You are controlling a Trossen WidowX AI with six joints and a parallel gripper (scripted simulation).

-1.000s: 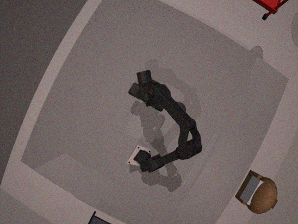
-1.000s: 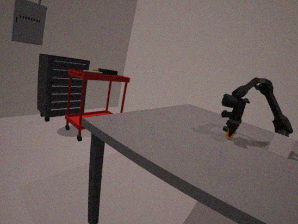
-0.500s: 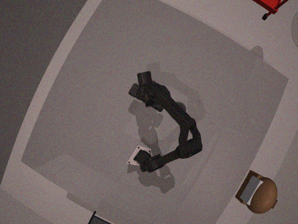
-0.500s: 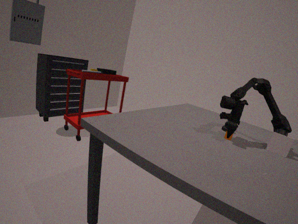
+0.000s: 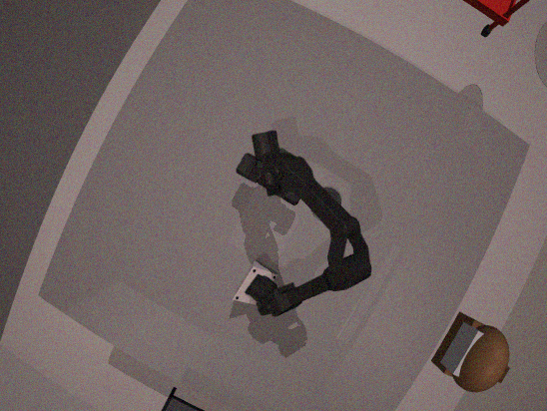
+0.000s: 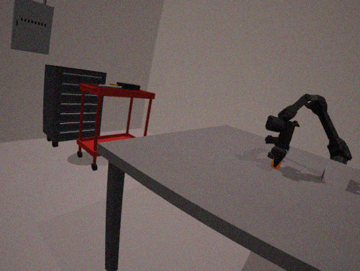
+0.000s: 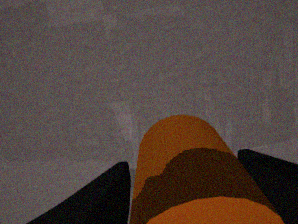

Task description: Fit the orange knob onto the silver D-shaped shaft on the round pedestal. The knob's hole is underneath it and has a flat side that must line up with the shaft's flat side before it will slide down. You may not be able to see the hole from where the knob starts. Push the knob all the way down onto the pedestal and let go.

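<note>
Right now the orange knob is 30 mm above my gripper tip. Round my gripper tip: dark round pedestal (50 mm ahead, 170 mm to the right, 20 mm above).
</note>
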